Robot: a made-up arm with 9 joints.
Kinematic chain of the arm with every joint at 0, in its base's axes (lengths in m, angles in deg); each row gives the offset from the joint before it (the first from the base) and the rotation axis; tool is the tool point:
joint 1: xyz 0 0 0.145 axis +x
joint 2: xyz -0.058 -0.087 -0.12 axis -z
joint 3: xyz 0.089 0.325 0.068 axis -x
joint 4: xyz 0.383 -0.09 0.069 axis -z
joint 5: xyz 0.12 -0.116 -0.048 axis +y
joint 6: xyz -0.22 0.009 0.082 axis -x
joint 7: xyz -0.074 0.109 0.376 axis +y
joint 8: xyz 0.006 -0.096 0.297 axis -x
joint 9: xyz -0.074 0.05 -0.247 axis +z
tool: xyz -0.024 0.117 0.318
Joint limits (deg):
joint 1: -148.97..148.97
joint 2: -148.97..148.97
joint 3: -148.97..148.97
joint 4: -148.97..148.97
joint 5: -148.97..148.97
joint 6: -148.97..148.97
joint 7: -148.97..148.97
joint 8: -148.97..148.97
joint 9: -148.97..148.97
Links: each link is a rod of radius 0.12 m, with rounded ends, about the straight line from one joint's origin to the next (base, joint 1, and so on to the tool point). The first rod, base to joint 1, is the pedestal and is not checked.
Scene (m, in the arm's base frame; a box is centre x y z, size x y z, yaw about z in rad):
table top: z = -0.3
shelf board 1: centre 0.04 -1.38 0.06 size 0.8 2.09 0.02 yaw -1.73
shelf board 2: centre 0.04 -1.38 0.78 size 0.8 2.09 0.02 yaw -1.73
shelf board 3: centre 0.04 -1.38 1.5 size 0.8 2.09 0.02 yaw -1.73
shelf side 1: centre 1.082 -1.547 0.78 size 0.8 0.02 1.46 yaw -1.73
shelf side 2: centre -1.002 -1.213 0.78 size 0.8 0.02 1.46 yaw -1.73
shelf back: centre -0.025 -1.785 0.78 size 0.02 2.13 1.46 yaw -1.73
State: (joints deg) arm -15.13 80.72 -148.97 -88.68 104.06 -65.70 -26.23 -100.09 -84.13
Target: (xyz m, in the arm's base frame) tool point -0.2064 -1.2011 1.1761
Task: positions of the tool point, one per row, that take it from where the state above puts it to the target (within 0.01 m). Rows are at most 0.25 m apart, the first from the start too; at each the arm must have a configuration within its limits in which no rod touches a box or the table.
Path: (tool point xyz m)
1: 0.0598 -1.2154 0.4179
2: 0.1230 -1.0226 0.4320
3: 0.1210 -0.8183 0.4189
4: 0.0594 -0.6221 0.3779
5: 0.0527 -0.6615 0.5721
6: 0.0263 -0.6604 0.7770
7: -0.0230 -0.6153 0.9823
8: -0.0977 -0.5241 1.1760
9: -0.1175 -0.7666 1.2318
10: -0.1575 -0.9977 1.2304
11: -0.2063 -1.2010 1.1762

